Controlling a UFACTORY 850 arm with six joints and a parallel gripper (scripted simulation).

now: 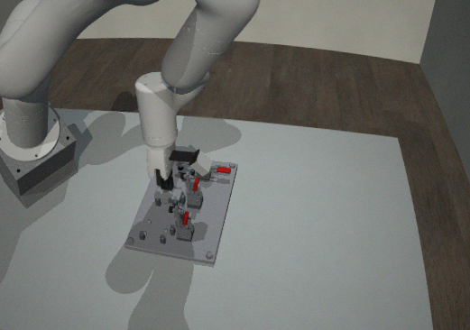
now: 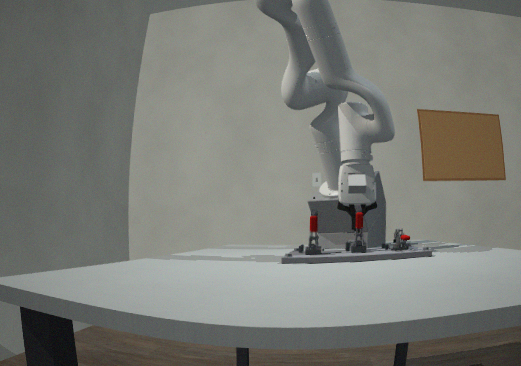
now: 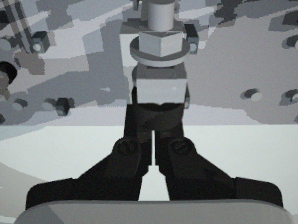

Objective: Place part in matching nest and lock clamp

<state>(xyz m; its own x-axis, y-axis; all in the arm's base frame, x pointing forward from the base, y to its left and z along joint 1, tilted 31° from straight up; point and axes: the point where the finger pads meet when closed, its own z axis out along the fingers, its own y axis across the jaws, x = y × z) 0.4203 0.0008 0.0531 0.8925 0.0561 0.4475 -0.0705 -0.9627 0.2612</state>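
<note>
Now: the part 5 cm below my hand. From my hand the other things lie so: fixture plate 7 cm below, 4 cm ahead.
</note>
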